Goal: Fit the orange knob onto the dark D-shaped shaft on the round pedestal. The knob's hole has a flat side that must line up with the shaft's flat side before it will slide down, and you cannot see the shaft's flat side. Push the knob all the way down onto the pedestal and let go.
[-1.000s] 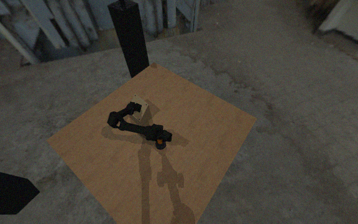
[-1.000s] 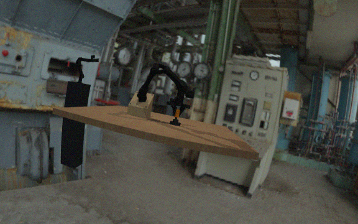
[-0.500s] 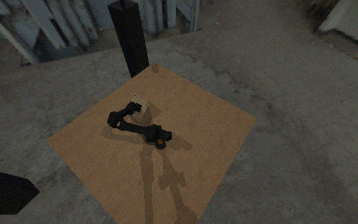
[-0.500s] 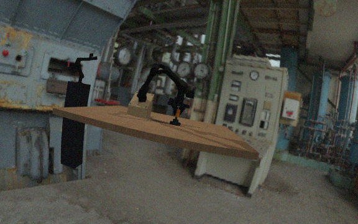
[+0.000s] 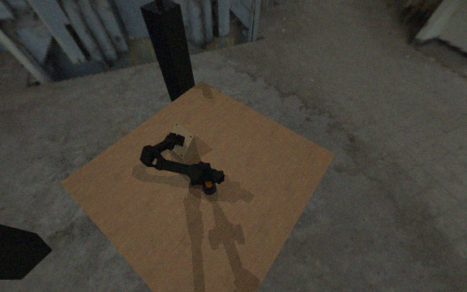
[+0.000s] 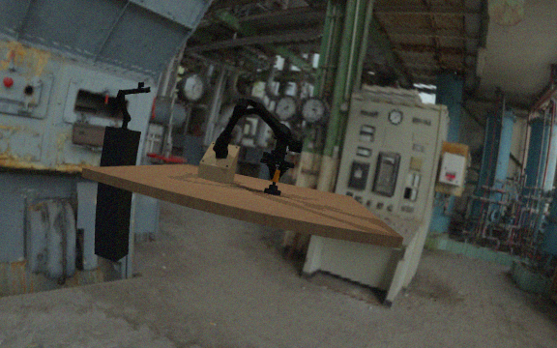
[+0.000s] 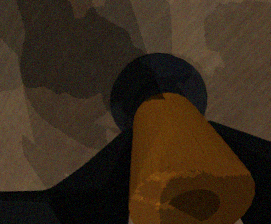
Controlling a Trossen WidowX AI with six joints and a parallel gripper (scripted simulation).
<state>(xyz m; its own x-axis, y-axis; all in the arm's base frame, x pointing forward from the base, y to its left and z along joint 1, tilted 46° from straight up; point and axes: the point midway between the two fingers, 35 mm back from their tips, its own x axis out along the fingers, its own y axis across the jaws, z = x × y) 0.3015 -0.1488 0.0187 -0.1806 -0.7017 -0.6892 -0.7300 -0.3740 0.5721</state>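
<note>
Now: the orange knob 20 mm above my gripper tip. Round my gripper tip: dark round pedestal 40 mm below.
</note>
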